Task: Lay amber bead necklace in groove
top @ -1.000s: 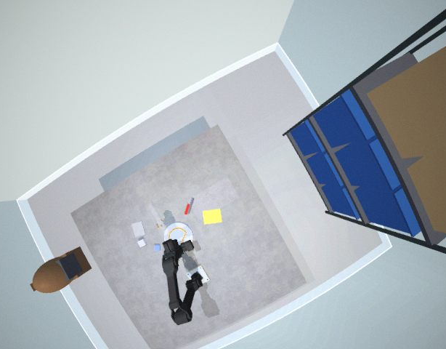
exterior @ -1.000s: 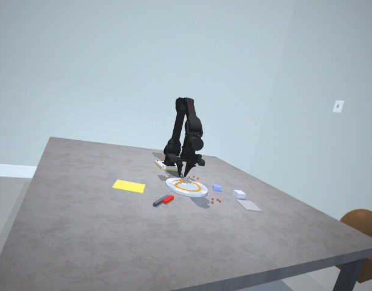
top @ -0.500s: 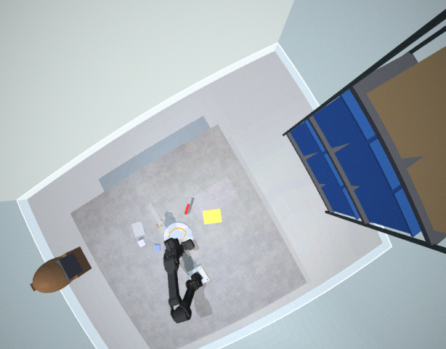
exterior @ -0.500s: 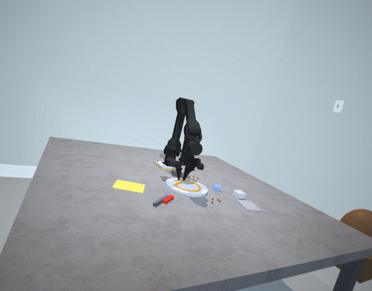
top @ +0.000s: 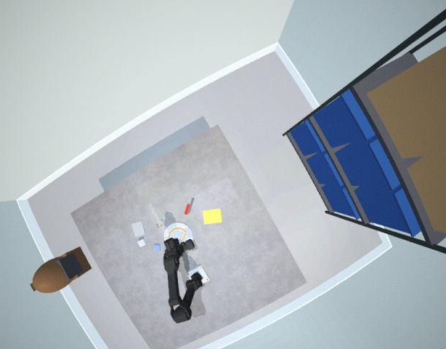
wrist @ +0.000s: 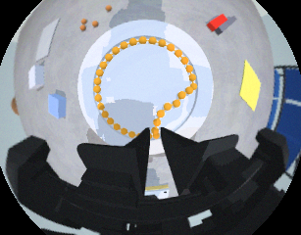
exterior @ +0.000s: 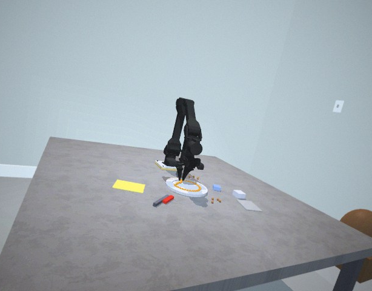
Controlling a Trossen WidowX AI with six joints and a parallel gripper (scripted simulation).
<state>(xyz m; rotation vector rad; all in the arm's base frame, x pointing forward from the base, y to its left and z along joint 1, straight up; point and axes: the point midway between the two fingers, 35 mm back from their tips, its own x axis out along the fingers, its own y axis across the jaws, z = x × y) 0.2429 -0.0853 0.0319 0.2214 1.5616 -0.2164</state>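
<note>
My gripper tip is 5 cm short of the round white bead board and 1 cm above it. The rest, counted from my gripper tip: yellow sheet: 1 cm ahead, 27 cm to the right, 1 cm below; then blue block: 9 cm ahead, 16 cm to the left, 1 cm below; then grey tool: 16 cm ahead, 19 cm to the right, 1 cm below.
</note>
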